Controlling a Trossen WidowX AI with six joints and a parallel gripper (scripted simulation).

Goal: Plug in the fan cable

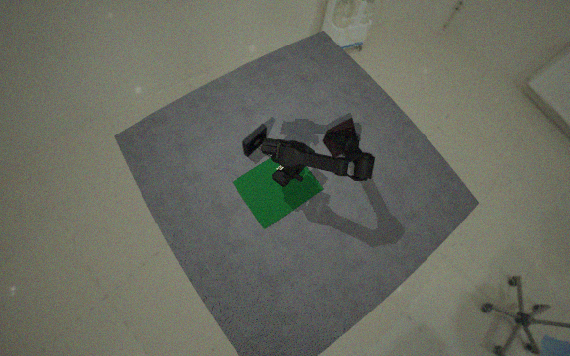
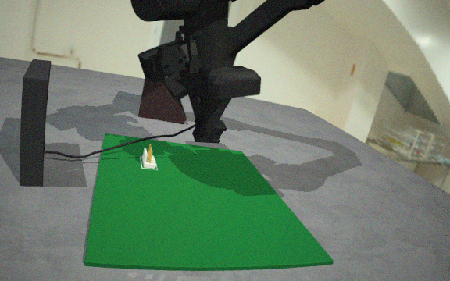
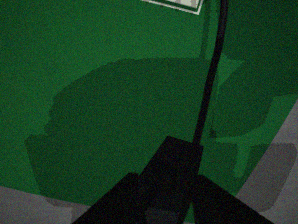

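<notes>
The green board is 7 cm below my gripper tip, 7 cm ahead of it and 1 cm to the right of it. From my gripper tip the other things lie so: dark fan cable plug: 1 cm to the left, 1 cm behind; white four-pin header: 7 cm to the right, 6 cm below, 3 cm ahead; black fan: 20 cm to the right, 8 cm ahead.
</notes>
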